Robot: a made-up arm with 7 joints. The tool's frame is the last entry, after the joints.
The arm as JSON. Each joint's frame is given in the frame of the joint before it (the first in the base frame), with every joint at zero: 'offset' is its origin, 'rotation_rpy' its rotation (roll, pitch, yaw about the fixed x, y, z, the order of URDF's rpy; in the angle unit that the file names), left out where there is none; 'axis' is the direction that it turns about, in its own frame. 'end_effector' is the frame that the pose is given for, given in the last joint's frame.
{
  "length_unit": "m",
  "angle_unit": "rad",
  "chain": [
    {
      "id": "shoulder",
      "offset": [
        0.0,
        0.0,
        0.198
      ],
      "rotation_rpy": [
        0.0,
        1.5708,
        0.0
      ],
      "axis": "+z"
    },
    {
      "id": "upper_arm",
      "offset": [
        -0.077,
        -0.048,
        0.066
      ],
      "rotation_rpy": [
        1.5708,
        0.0,
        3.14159
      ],
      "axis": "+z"
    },
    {
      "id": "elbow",
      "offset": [
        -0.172,
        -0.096,
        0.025
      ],
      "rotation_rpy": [
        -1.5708,
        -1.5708,
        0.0
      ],
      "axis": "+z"
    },
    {
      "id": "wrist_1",
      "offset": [
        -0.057,
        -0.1,
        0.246
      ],
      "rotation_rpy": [
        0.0,
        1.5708,
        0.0
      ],
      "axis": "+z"
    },
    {
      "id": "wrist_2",
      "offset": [
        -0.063,
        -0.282,
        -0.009
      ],
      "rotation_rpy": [
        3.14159,
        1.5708,
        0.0
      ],
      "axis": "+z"
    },
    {
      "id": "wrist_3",
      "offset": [
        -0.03,
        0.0,
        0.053
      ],
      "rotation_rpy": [
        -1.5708,
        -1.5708,
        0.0
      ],
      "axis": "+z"
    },
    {
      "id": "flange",
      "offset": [
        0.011,
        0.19,
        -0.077
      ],
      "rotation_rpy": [
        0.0,
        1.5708,
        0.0
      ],
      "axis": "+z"
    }
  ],
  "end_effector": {
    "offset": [
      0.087,
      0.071,
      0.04
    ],
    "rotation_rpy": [
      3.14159,
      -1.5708,
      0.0
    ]
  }
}
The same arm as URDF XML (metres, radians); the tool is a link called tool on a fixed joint. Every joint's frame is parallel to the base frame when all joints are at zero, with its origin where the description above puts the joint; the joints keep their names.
<robot name="arm">
<link name="base"/>
<link name="link1"/>
<link name="link2"/>
<link name="link3"/>
<link name="link4"/>
<link name="link5"/>
<link name="link6"/>
<link name="link7"/>
<link name="tool"/>
<joint name="shoulder" type="continuous"><parent link="base"/><child link="link1"/><origin xyz="0.0000 0.0000 0.1980"/><axis xyz="1 0 0"/></joint>
<joint name="upper_arm" type="continuous"><parent link="link1"/><child link="link2"/><origin xyz="0.0660 -0.0480 0.0770"/><axis xyz="0 1 0"/></joint>
<joint name="elbow" type="continuous"><parent link="link2"/><child link="link3"/><origin xyz="-0.0960 0.0250 -0.1720"/><axis xyz="1 0 0"/></joint>
<joint name="wrist_1" type="continuous"><parent link="link3"/><child link="link4"/><origin xyz="0.2460 -0.0570 -0.1000"/><axis xyz="0 1 0"/></joint>
<joint name="wrist_2" type="continuous"><parent link="link4"/><child link="link5"/><origin xyz="0.0630 -0.0090 -0.2820"/><axis xyz="1 0 0"/></joint>
<joint name="wrist_3" type="continuous"><parent link="link5"/><child link="link6"/><origin xyz="0.0530 0.0300 0.0000"/><axis xyz="0 0 -1"/></joint>
<joint name="flange" type="continuous"><parent link="link6"/><child link="link7"/><origin xyz="0.0110 -0.1900 0.0770"/><axis xyz="1 0 0"/></joint>
<joint name="tool_joint" type="fixed"><parent link="link7"/><child link="tool"/><origin xyz="0.0400 -0.0710 0.0870" rpy="0.0000 0.0000 0.0000"/></joint>
</robot>

